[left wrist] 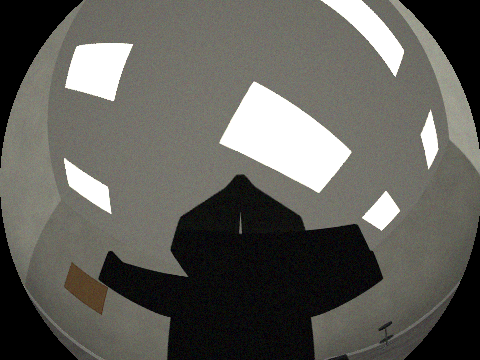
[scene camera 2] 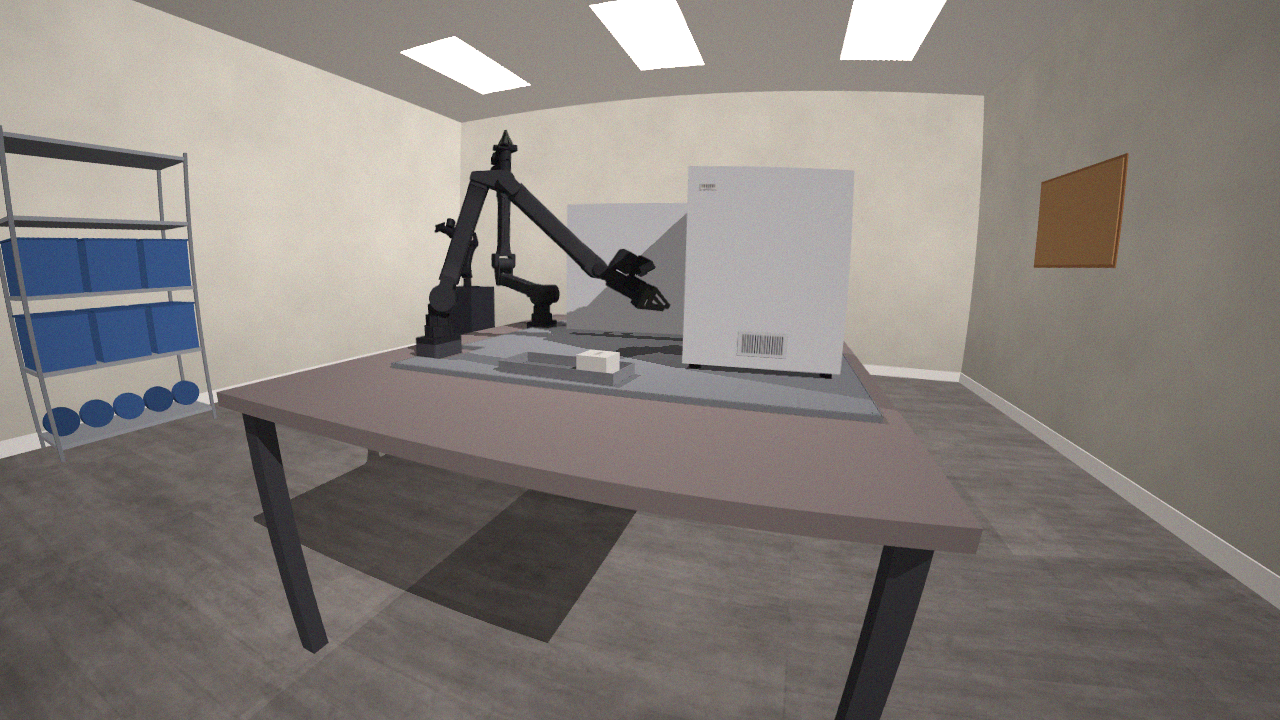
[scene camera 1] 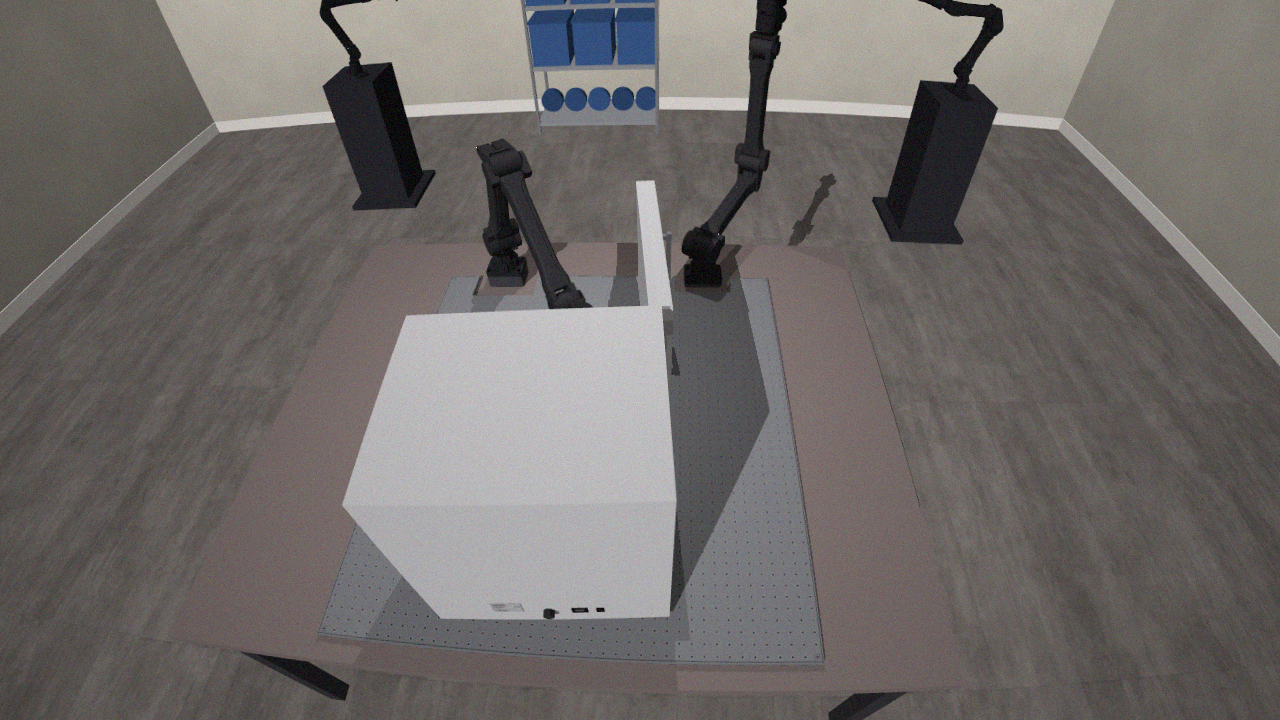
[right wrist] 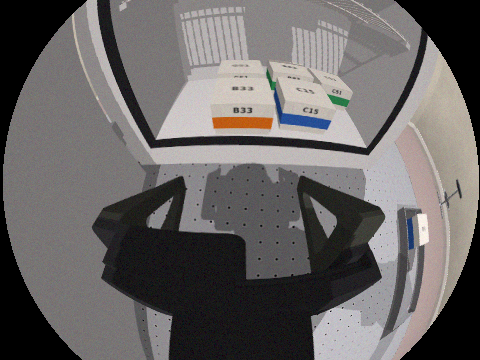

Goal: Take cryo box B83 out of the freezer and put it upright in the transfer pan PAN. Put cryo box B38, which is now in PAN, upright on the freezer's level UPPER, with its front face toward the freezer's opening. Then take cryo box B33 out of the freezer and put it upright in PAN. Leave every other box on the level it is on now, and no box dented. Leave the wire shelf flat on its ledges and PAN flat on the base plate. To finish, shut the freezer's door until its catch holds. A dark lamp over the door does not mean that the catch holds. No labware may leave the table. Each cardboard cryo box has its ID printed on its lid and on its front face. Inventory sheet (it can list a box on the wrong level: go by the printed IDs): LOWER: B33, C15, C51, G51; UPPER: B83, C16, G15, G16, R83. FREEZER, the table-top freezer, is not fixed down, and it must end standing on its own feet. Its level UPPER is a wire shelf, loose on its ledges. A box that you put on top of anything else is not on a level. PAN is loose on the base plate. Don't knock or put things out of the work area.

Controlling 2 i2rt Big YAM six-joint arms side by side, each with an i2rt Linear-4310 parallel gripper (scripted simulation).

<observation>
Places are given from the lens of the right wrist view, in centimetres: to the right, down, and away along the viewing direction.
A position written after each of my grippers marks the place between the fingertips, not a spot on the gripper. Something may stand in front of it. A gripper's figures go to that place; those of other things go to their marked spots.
my right gripper (right wrist: 241, 182): 0, 0, 13
freezer (right wrist: 155, 75): -12, -16, 17
transfer pan (right wrist: 412, 261): 43, 20, 17
orange-banded cryo box (right wrist: 240, 105): 0, -9, 17
The marked spots on the orange-banded cryo box and the freezer are 14 cm apart.
</observation>
